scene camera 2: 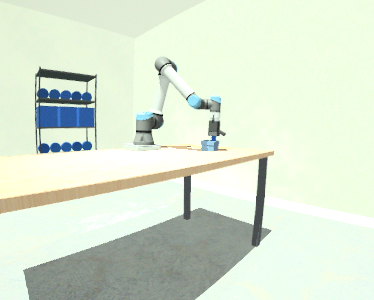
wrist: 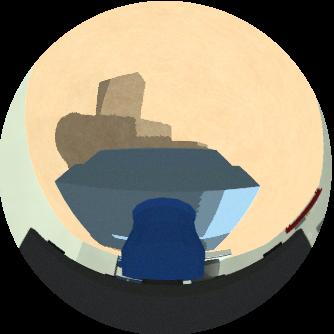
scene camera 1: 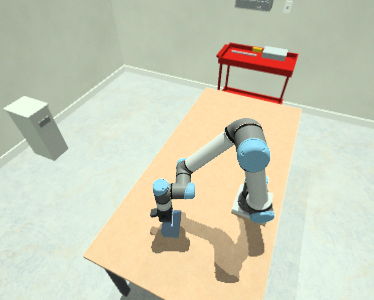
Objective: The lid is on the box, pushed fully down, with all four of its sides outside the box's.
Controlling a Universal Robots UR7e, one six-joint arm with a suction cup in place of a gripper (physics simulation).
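Places are measured from the arm's base along level axes (x left, y back, z up), in centimetres.
Where they show: hand, tool point: (scene camera 2: 213,142) (wrist: 163,203); arm's base, link origin: (scene camera 2: 143,144).
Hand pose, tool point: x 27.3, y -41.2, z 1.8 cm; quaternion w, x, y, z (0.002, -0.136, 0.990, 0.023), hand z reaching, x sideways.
Observation:
Each offset is from my tool point to the top centre of the thing. Level surfaces: height alone.
The blue-grey lid @(dx +0.4, dy +2.6, dz +1.6 cm) (scene camera 1: 176,218) (scene camera 2: 206,143) (wrist: 100,210) sits level on the blue-grey box @(dx +0.3, dy +2.7, dz -0.6 cm) (scene camera 2: 210,148) (wrist: 160,156), which stands upright on the table @(dz -5.3 cm) (scene camera 1: 210,115) (scene camera 2: 150,170) (wrist: 225,75). The lid's rim stands out past the box's wall on the sides that show, and no gap shows between them. The lid's far sides are hidden, and so is how deep the box reaches inside it. My gripper (scene camera 2: 213,138) (wrist: 164,206), a dark blue suction cup pointing down, touches the lid's top and holds it. In scene camera 1 the black tool body hides the cup.
The arm's base (scene camera 1: 240,207) (scene camera 2: 142,146) stands on the same table. A red cart (scene camera 1: 256,64) is beyond the table's far end, a grey cabinet (scene camera 1: 42,130) stands on the floor at the left, and a dark shelf rack (scene camera 2: 66,76) is by the wall.

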